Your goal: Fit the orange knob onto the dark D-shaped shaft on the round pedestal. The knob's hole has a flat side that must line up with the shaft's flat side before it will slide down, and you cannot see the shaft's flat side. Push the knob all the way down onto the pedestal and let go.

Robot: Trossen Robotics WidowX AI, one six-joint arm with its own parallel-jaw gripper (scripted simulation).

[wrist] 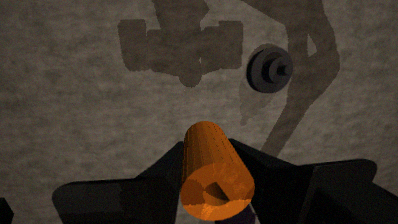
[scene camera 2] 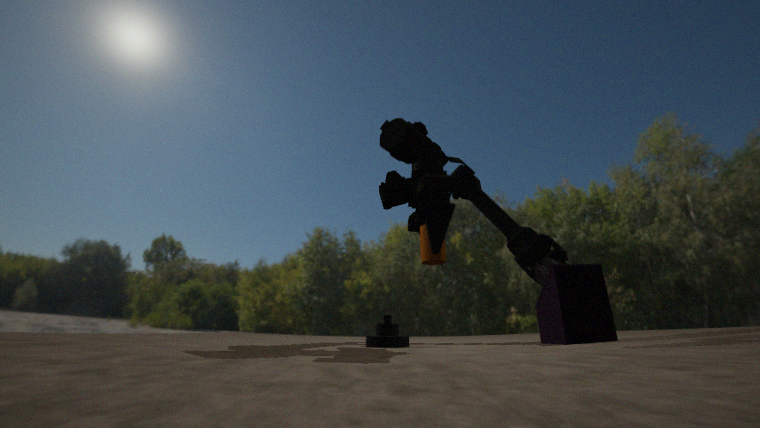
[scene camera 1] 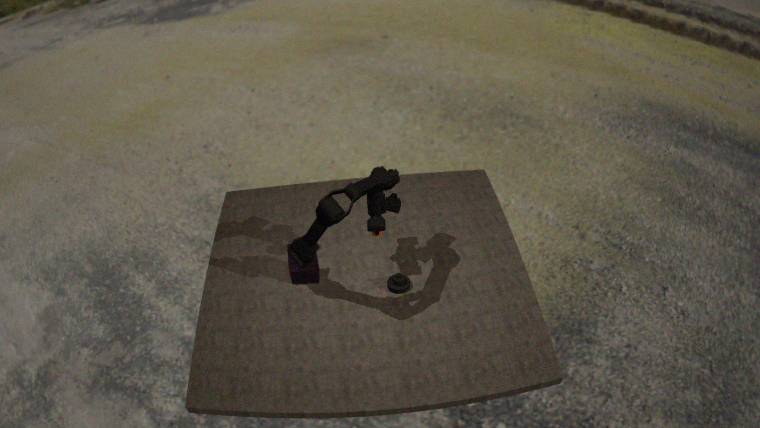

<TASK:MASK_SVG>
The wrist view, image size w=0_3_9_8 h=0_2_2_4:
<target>gripper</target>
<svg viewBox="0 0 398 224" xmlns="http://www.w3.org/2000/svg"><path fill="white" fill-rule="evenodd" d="M2 197L0 198L0 224L11 224L14 212L7 204L6 199ZM184 142L179 141L157 162L133 179L74 181L58 187L52 193L52 201L62 223L175 224L181 185ZM228 139L243 163L247 166L246 168L254 180L255 191L251 204L260 224L398 224L398 197L372 182L377 171L377 163L372 160L357 158L354 160L311 163L297 166L267 153L262 153L232 138Z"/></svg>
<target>orange knob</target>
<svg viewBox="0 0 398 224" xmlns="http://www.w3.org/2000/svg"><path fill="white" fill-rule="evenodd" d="M201 121L192 125L185 133L180 201L183 208L197 219L221 220L235 216L247 207L254 195L254 180L223 130L213 122Z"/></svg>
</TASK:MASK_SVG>
